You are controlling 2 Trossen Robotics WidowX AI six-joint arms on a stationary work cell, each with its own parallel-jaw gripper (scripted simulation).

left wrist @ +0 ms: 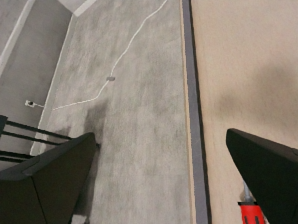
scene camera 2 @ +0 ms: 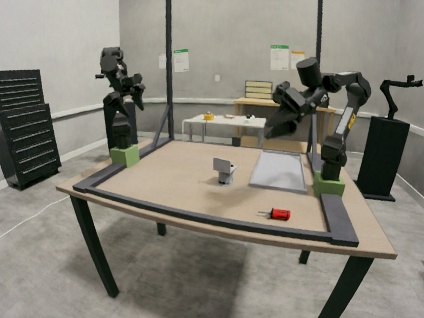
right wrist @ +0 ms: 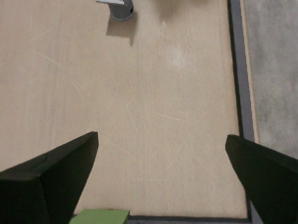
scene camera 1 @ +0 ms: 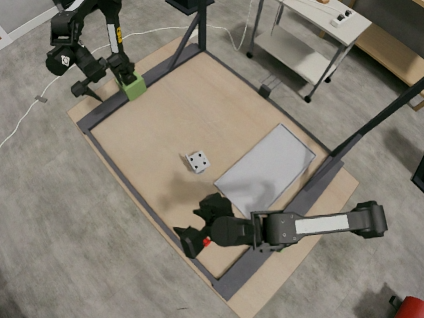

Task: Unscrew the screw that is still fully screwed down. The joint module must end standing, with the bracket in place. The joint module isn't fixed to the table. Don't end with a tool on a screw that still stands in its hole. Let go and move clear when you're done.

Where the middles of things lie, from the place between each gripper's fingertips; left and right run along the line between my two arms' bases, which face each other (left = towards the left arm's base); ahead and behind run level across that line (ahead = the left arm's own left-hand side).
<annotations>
Right now my right hand is 54 cm to the right of the shallow grey tray (scene camera 1: 262, 176), 31 cm past it and 30 cm above it.
I see the shallow grey tray 37 cm behind my left hand, 27 cm below it and 3 cm to the left of it.
</annotations>
